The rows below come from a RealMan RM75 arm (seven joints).
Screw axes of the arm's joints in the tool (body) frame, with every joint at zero. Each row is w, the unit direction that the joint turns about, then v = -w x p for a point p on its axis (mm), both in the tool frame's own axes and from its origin. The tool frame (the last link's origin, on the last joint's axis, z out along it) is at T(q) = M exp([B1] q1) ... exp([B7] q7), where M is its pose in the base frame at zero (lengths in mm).
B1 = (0, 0, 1, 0, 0, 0)
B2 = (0, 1, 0, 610, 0, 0)
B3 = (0, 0, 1, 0, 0, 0)
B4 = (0, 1, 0, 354, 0, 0)
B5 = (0, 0, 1, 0, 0, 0)
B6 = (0, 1, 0, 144, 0, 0)
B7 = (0, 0, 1, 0, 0, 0)
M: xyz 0 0 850.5 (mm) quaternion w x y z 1 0 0 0
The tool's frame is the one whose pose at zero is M.
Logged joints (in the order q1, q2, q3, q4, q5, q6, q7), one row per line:
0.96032, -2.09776, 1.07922, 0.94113, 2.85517, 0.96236, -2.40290
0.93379, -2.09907, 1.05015, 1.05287, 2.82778, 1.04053, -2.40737
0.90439, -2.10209, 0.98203, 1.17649, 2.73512, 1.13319, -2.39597
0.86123, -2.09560, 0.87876, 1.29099, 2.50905, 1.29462, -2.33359
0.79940, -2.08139, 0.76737, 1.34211, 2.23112, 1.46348, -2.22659
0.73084, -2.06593, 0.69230, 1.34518, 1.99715, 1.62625, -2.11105
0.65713, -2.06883, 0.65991, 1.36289, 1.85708, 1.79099, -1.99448
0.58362, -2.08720, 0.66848, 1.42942, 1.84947, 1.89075, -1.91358
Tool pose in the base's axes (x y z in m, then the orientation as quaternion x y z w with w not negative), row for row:
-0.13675, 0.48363, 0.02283, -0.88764, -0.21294, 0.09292, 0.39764
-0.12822, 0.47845, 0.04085, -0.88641, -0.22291, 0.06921, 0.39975
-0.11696, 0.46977, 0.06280, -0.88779, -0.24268, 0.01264, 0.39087
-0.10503, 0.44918, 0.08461, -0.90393, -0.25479, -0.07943, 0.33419
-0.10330, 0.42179, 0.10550, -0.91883, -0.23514, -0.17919, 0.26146
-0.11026, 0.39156, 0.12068, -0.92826, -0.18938, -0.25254, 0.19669
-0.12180, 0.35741, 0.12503, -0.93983, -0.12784, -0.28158, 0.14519
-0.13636, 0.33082, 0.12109, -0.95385, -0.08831, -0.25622, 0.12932
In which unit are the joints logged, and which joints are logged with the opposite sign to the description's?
The joints are logged in radians. Opposite sign: q1.
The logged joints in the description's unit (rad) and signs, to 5 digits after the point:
-0.96032, -2.09776, 1.07922, 0.94113, 2.85517, 0.96236, -2.40290
-0.93379, -2.09907, 1.05015, 1.05287, 2.82778, 1.04053, -2.40737
-0.90439, -2.10209, 0.98203, 1.17649, 2.73512, 1.13319, -2.39597
-0.86123, -2.09560, 0.87876, 1.29099, 2.50905, 1.29462, -2.33359
-0.79940, -2.08139, 0.76737, 1.34211, 2.23112, 1.46348, -2.22659
-0.73084, -2.06593, 0.69230, 1.34518, 1.99715, 1.62625, -2.11105
-0.65713, -2.06883, 0.65991, 1.36289, 1.85708, 1.79099, -1.99448
-0.58362, -2.08720, 0.66848, 1.42942, 1.84947, 1.89075, -1.91358

